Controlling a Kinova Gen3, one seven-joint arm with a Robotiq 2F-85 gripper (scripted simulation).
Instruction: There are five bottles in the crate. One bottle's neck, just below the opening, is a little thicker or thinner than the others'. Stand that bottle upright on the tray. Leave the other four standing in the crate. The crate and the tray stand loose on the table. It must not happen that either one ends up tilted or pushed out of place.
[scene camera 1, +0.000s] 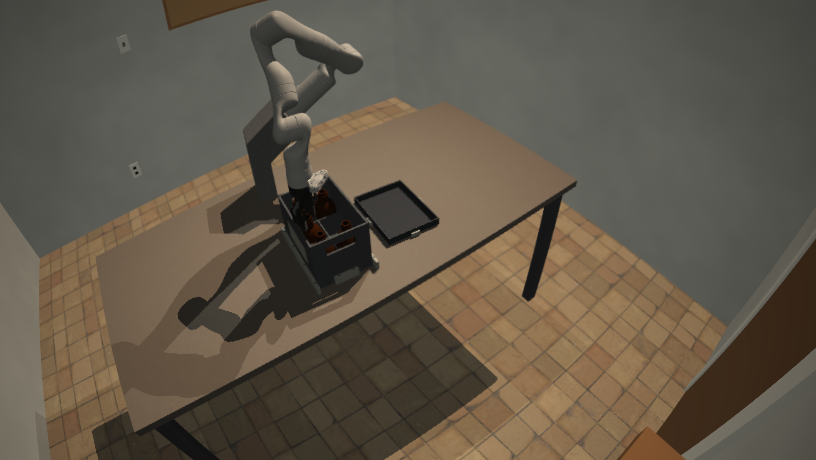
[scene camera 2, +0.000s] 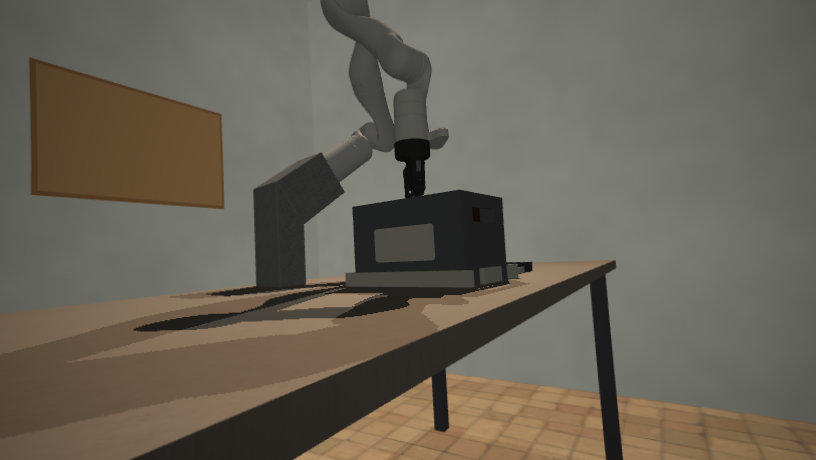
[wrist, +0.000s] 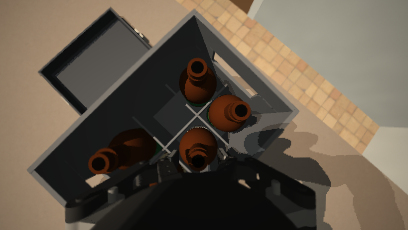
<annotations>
My gripper (wrist: 198, 155): 17 cm from the lens. A dark tray (wrist: 90, 64): 45 cm from the lens.
</annotations>
